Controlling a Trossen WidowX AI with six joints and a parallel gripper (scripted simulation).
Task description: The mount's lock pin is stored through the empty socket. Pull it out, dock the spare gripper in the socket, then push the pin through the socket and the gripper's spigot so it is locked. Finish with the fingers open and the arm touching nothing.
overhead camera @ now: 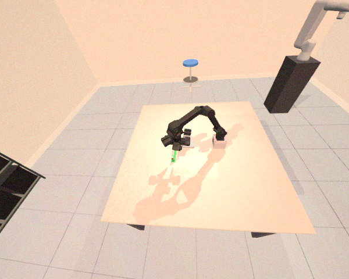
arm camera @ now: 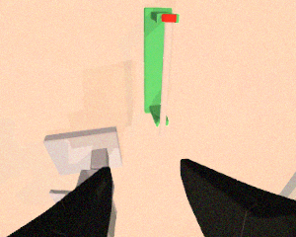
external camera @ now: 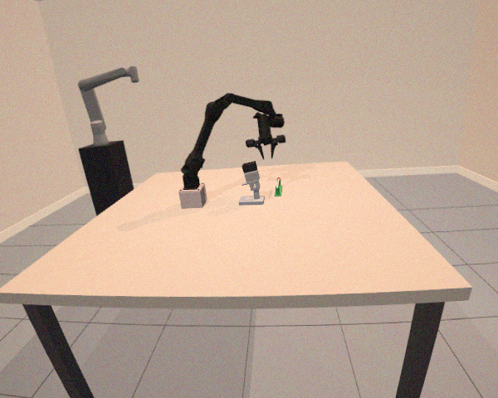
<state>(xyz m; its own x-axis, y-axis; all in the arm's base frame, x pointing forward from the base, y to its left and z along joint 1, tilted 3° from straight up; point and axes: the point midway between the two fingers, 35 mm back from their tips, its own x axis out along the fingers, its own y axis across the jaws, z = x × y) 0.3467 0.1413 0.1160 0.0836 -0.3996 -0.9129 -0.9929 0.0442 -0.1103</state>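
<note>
The green cradle is 4 cm ahead of my gripper tip and 14 cm below it. The rest, counted from my gripper tip: mount 7 cm behind, 13 cm to the right, 11 cm below; spare gripper 7 cm behind, 13 cm to the right, 4 cm below.
</note>
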